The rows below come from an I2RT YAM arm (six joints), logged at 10 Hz.
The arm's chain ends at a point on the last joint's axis. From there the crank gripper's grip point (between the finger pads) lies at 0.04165 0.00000 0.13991 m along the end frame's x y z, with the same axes.
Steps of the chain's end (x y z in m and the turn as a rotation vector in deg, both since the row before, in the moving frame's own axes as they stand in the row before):
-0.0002 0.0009 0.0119 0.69 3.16 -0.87
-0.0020 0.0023 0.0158 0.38 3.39 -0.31
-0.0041 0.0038 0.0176 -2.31 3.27 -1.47
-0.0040 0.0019 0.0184 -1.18 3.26 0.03
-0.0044 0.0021 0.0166 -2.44 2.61 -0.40
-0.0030 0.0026 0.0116 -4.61 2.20 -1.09
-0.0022 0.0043 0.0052 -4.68 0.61 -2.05
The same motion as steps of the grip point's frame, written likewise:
0.0074 -0.0015 0.0094 0.69 3.16 -0.87
0.0062 0.0011 0.0131 0.38 3.39 -0.31
0.0039 0.0082 0.0149 -2.31 3.27 -1.47
0.0039 0.0048 0.0158 -1.18 3.26 0.03
0.0019 0.0077 0.0144 -2.44 2.61 -0.40
0.0024 0.0129 0.0095 -4.61 2.20 -1.09
-0.0005 0.0142 0.0043 -4.68 0.61 -2.05

